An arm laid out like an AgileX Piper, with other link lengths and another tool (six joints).
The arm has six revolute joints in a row. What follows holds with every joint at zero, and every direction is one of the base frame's. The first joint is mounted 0.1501 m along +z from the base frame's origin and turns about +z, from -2.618 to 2.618 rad. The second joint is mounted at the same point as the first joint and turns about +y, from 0 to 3.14 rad. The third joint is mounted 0.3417 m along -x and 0.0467 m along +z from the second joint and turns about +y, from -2.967 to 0 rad. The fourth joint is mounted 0.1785 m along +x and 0.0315 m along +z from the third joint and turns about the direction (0.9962, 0, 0.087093), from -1.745 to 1.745 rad. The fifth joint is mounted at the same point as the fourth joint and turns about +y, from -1.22 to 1.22 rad. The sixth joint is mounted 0.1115 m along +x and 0.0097 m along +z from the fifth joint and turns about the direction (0.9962, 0, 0.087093), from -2.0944 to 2.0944 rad. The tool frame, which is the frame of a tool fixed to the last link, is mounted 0.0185 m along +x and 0.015 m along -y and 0.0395 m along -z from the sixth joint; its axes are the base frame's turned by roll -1.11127, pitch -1.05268 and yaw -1.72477 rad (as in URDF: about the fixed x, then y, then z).
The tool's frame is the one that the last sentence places.
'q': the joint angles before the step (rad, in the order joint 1, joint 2, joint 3, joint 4, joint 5, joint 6). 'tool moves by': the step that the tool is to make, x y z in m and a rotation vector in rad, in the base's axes. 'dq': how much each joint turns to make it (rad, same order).
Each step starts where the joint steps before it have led.
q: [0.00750, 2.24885, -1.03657, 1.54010, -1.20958, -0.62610]
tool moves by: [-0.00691, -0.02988, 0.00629, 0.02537, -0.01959, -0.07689]
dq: [-0.09328, -0.02103, -0.02012, 0.00569, 0.03131, -0.02335]
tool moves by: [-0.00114, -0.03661, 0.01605, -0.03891, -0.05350, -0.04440]
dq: [-0.09733, -0.02223, -0.04283, -0.05866, -0.00062, -0.00741]
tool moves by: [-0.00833, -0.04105, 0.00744, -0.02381, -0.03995, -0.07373]
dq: [-0.11269, -0.00001, -0.04631, -0.03974, 0.00986, -0.00093]
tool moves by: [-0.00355, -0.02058, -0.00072, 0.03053, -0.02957, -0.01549]
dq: [-0.06471, 0.00000, -0.02616, -0.01823, 0.06025, -0.00004]
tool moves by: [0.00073, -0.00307, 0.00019, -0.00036, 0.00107, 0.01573]
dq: [-0.00838, 0.00000, -0.00116, -0.01999, 0.01367, 0.00004]
